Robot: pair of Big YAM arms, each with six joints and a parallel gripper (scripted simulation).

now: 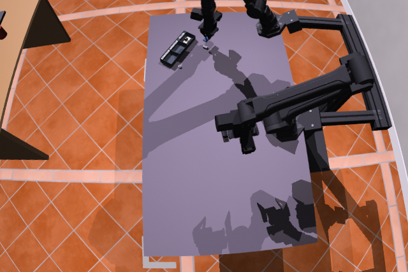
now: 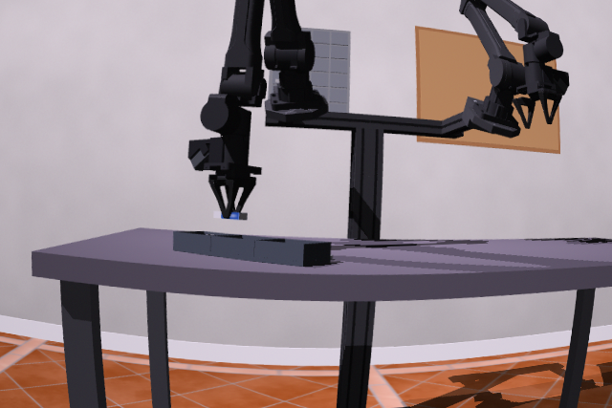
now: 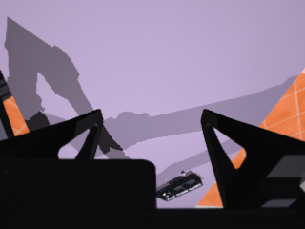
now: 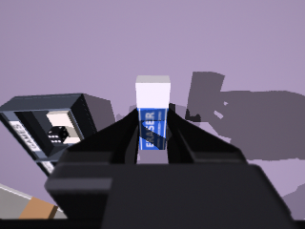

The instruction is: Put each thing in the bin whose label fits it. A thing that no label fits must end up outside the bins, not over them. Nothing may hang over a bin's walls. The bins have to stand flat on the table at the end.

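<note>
My right gripper is now 18 cm short of the bin row, 4 cm to the right of it and 5 cm above it. Also, from my right hand: white card (13 cm ahead, 2 cm to the right, 6 cm below).
</note>
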